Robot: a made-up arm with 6 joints.
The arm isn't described. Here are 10 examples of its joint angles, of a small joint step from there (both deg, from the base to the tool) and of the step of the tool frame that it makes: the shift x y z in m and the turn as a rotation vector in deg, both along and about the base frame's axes.
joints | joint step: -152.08 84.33 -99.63 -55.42 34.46 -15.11 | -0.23 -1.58 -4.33 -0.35 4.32 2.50
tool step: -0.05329 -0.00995 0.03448 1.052 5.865 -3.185
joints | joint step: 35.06 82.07 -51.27 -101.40 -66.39 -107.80 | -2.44 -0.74 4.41 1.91 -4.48 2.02
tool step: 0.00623 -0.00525 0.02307 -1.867 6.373 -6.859
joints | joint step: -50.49 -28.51 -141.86 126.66 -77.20 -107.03 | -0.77 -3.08 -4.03 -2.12 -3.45 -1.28
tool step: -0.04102 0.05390 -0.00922 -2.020 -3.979 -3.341
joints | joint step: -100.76 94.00 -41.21 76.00 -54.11 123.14 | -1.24 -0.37 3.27 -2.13 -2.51 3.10
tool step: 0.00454 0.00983 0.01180 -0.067 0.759 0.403
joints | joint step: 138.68 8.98 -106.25 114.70 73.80 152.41 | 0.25 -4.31 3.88 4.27 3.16 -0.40
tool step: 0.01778 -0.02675 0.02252 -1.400 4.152 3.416
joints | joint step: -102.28 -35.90 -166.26 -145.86 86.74 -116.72 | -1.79 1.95 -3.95 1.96 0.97 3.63
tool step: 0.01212 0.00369 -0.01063 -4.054 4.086 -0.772
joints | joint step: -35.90 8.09 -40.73 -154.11 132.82 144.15 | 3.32 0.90 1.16 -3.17 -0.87 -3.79
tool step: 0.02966 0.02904 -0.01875 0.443 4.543 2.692
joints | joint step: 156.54 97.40 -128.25 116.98 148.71 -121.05 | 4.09 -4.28 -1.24 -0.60 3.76 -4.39
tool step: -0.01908 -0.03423 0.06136 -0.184 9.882 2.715
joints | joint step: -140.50 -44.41 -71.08 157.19 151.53 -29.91 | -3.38 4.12 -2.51 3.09 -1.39 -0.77
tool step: -0.03466 -0.01235 0.01044 -1.285 -4.502 -2.583
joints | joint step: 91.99 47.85 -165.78 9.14 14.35 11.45 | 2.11 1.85 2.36 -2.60 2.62 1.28
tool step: -0.03467 0.04722 -0.04628 -6.777 -1.600 1.525
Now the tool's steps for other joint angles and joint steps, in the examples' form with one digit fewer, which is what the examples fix.
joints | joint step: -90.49 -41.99 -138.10 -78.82 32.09 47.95 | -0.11 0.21 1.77 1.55 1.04 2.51
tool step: -0.0048 -0.0210 0.0051 0.86 -1.36 3.53
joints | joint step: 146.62 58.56 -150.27 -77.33 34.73 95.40 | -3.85 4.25 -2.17 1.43 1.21 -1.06
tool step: 0.0269 0.0599 -0.0443 -2.18 -2.08 -4.88
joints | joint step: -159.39 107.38 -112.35 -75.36 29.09 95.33 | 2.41 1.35 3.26 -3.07 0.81 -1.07
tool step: 0.0603 0.0069 -0.0203 2.77 -4.61 6.38
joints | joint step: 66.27 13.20 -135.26 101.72 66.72 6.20 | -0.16 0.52 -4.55 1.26 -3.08 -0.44
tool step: 0.0021 -0.0281 0.0317 4.50 0.88 -2.12
